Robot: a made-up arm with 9 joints. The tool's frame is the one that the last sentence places. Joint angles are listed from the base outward.
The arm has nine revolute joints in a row. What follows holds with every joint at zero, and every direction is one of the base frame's.
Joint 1 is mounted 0.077 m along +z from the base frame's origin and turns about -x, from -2.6 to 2.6 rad.
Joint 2 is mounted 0.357 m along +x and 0.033 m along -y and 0.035 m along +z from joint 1 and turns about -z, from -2.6 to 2.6 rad.
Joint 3 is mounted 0.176 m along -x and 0.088 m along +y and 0.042 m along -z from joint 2 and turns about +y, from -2.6 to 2.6 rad.
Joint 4 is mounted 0.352 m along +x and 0.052 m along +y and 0.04 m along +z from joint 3 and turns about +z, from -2.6 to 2.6 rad.
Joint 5 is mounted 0.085 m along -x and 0.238 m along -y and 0.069 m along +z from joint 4 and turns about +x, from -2.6 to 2.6 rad.
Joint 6 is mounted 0.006 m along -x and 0.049 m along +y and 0.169 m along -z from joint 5 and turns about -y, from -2.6 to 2.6 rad.
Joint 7 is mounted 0.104 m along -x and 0.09 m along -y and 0.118 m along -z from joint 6 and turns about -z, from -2.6 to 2.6 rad.
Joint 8 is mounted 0.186 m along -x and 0.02 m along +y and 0.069 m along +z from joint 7 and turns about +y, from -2.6 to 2.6 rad.
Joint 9 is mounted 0.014 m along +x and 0.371 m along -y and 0.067 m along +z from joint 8 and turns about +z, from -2.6 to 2.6 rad.
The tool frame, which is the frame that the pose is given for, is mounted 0.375 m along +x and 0.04 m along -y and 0.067 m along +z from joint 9; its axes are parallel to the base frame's.
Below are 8 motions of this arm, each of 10 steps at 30 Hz.
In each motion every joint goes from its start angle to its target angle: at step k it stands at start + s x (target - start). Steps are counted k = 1, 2, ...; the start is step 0. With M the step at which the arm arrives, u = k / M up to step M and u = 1 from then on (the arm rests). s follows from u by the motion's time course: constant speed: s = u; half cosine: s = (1 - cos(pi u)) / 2; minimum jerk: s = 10 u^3 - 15 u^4 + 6 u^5.
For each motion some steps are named. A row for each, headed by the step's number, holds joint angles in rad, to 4 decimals.
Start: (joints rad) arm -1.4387 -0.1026 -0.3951 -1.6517 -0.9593 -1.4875 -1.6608 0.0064 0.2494
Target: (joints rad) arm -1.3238 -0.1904 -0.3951 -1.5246 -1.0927 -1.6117 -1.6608 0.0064 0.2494
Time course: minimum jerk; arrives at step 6
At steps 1, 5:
1: -1.4346 -0.1057 -0.3951 -1.6472 -0.9640 -1.4919 -1.6608 0.0064 0.2494
5: -1.3279 -0.1873 -0.3951 -1.5291 -1.0880 -1.6073 -1.6608 0.0064 0.2494

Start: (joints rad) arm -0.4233 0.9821 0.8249 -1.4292 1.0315 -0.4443 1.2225 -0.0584 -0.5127
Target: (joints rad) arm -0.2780 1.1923 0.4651 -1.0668 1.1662 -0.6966 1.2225 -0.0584 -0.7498
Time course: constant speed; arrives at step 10
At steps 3, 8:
3: -0.3797 1.0452 0.7170 -1.3205 1.0719 -0.5200 1.2225 -0.0584 -0.5838
8: -0.3071 1.1503 0.5371 -1.1393 1.1393 -0.6461 1.2225 -0.0584 -0.7024

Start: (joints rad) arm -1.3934 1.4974 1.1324 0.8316 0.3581 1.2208 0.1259 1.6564 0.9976
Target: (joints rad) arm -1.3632 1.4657 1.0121 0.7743 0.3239 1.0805 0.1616 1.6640 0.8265
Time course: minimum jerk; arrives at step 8
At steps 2, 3, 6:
2: -1.3903 1.4941 1.1199 0.8257 0.3546 1.2063 0.1296 1.6572 0.9799
3: -1.3851 1.4887 1.0993 0.8158 0.3487 1.1822 0.1357 1.6585 0.9505
6: -1.3663 1.4690 1.0246 0.7802 0.3274 1.0950 0.1579 1.6632 0.8442

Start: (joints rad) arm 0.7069 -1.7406 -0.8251 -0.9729 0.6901 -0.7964 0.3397 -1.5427 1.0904
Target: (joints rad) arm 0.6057 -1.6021 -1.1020 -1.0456 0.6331 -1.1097 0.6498 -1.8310 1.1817
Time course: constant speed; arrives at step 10
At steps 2, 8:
2: 0.6867 -1.7129 -0.8805 -0.9874 0.6787 -0.8591 0.4017 -1.6004 1.1087
8: 0.6259 -1.6298 -1.0466 -1.0311 0.6445 -1.0470 0.5878 -1.7733 1.1634

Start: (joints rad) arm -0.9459 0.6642 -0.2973 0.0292 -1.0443 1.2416 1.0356 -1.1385 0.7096
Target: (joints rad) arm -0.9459 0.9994 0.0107 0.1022 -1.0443 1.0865 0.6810 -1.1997 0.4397
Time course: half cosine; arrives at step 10
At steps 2, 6, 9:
2: -0.9459 0.6962 -0.2679 0.0362 -1.0443 1.2268 1.0017 -1.1443 0.6838
6: -0.9459 0.8836 -0.0957 0.0770 -1.0443 1.1401 0.8035 -1.1786 0.5329
9: -0.9459 0.9912 0.0032 0.1004 -1.0443 1.0903 0.6897 -1.1982 0.4463

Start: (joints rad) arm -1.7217 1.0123 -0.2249 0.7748 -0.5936 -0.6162 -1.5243 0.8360 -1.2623
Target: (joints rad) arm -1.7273 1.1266 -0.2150 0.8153 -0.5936 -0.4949 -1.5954 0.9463 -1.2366
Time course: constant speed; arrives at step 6
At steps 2, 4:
2: -1.7236 1.0504 -0.2216 0.7883 -0.5936 -0.5758 -1.5480 0.8728 -1.2537
4: -1.7254 1.0885 -0.2183 0.8018 -0.5936 -0.5353 -1.5717 0.9095 -1.2452

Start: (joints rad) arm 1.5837 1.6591 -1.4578 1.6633 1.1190 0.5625 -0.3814 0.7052 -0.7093
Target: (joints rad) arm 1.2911 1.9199 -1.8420 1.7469 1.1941 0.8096 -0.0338 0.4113 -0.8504
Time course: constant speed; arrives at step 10
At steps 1, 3, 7, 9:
1: 1.5544 1.6852 -1.4962 1.6717 1.1265 0.5872 -0.3466 0.6758 -0.7234
3: 1.4959 1.7373 -1.5731 1.6884 1.1415 0.6366 -0.2771 0.6170 -0.7516
7: 1.3789 1.8417 -1.7267 1.7218 1.1716 0.7355 -0.1381 0.4995 -0.8081
9: 1.3204 1.8938 -1.8036 1.7385 1.1866 0.7849 -0.0686 0.4407 -0.8363

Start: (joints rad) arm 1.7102 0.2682 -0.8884 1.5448 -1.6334 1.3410 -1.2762 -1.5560 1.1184
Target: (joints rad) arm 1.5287 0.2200 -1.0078 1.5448 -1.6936 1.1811 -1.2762 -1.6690 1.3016
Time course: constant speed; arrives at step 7
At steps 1, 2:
1: 1.6843 0.2613 -0.9055 1.5448 -1.6420 1.3182 -1.2762 -1.5721 1.1446
2: 1.6583 0.2544 -0.9225 1.5448 -1.6506 1.2953 -1.2762 -1.5883 1.1707

